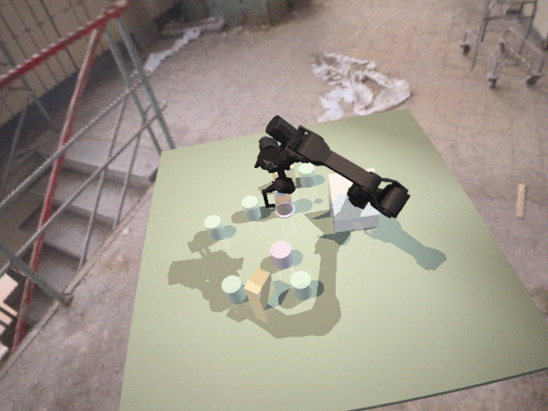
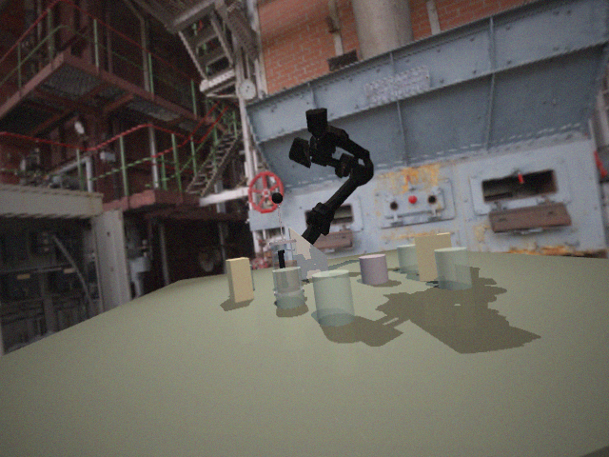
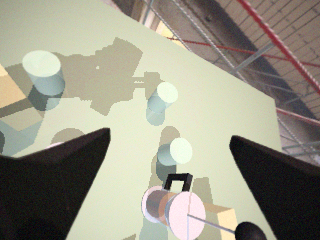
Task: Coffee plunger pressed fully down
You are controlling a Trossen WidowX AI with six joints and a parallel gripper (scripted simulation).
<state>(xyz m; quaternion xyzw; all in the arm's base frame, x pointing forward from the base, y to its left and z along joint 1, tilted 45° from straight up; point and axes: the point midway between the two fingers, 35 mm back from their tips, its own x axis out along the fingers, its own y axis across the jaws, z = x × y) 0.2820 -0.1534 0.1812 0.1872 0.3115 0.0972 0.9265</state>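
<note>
Right now the coffee press is 5 cm behind my gripper tip, 13 cm to the right of it and 18 cm below it.
</note>
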